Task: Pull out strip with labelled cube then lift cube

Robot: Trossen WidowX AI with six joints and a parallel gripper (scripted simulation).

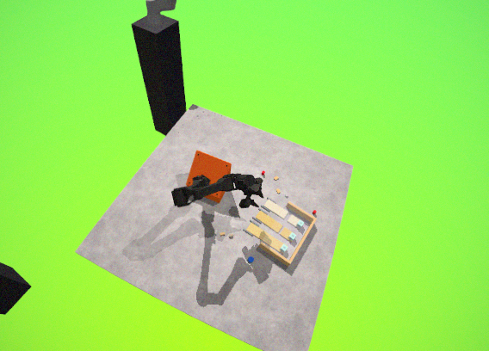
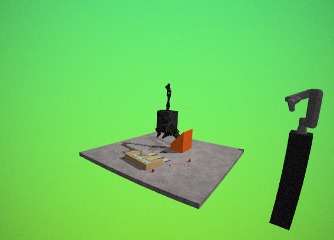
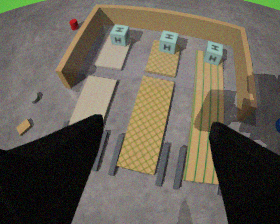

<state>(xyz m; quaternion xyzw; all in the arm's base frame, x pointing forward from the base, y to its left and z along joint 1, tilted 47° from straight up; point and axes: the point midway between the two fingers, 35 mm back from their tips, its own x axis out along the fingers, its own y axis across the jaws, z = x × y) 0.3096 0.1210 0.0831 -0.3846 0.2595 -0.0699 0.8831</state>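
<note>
The cross-hatched strip is 8 cm ahead of my gripper tip, 1 cm to the left of it and 18 cm below it. Round my gripper tip: blue piece 10 cm ahead, 24 cm to the right, 18 cm below.
</note>
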